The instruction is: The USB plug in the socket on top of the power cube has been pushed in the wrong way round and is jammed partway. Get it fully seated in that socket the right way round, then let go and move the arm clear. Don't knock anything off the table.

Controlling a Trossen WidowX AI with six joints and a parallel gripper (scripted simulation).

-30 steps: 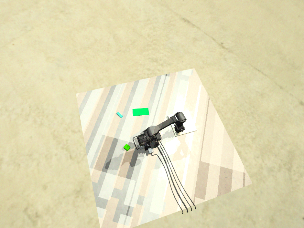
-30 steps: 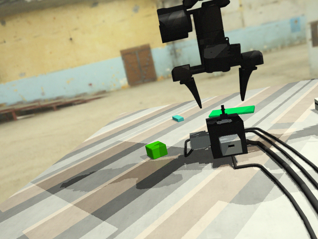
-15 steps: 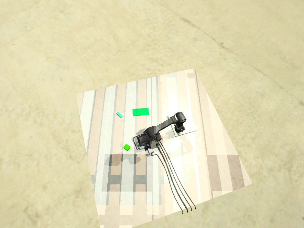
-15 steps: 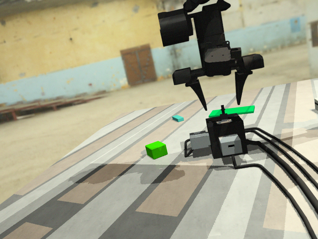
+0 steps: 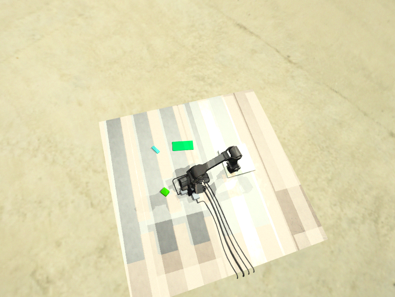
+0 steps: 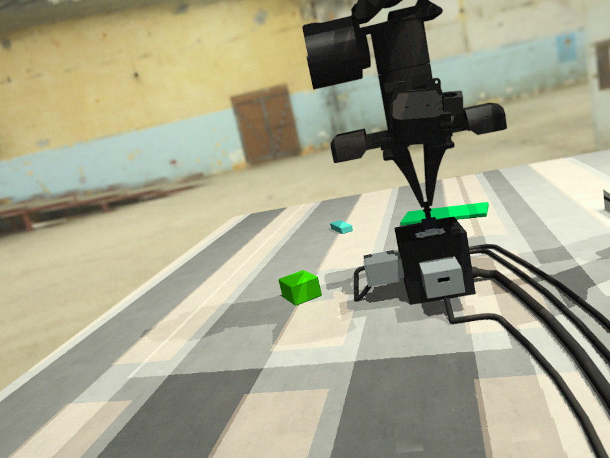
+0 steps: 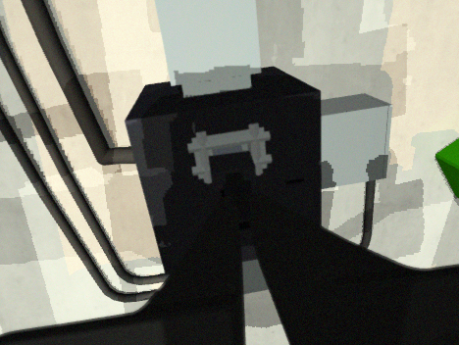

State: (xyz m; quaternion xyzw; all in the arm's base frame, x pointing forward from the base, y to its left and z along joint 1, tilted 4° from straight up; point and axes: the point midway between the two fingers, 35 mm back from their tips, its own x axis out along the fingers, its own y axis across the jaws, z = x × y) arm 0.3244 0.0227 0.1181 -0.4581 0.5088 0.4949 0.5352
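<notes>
Right now the USB plug is 2 cm below my gripper tip. Round my gripper tip: green block: 18 cm ahead, 9 cm below, 7 cm to the right; flat green slab: 35 cm to the right, 10 cm below, 8 cm behind.
</notes>
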